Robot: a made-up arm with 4 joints.
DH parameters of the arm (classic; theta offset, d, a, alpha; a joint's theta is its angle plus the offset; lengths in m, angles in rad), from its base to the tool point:
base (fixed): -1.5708 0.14 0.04 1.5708
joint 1: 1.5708 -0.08 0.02 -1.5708
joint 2: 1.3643 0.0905 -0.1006 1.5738
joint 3: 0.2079 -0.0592 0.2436 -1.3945
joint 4: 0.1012 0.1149 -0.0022 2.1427
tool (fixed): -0.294 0.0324 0 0
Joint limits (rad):
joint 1: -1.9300..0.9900
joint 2: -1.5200..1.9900
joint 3: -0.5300..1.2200
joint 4: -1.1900..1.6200
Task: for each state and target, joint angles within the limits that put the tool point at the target. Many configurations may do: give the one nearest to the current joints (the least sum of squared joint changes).
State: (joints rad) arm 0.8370 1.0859 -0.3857 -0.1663
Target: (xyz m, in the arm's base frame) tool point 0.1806 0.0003 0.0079
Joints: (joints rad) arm 0.5533 0.9252 -0.5300 -0.4370
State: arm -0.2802 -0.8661 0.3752 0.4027
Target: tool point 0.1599 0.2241 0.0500
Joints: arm 0.6202 -0.5955 0.1676 0.2294
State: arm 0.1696 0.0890 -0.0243 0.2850
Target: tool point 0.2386 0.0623 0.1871
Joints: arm 0.0629 -0.0957 -0.5300 0.0590
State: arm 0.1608 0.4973 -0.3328 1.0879
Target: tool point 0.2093 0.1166 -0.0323
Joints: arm 0.5494 0.5817 -0.0591 1.1748
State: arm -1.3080 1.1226 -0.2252 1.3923
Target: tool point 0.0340 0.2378 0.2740
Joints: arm -0.6997 1.8044 0.2609 1.6200
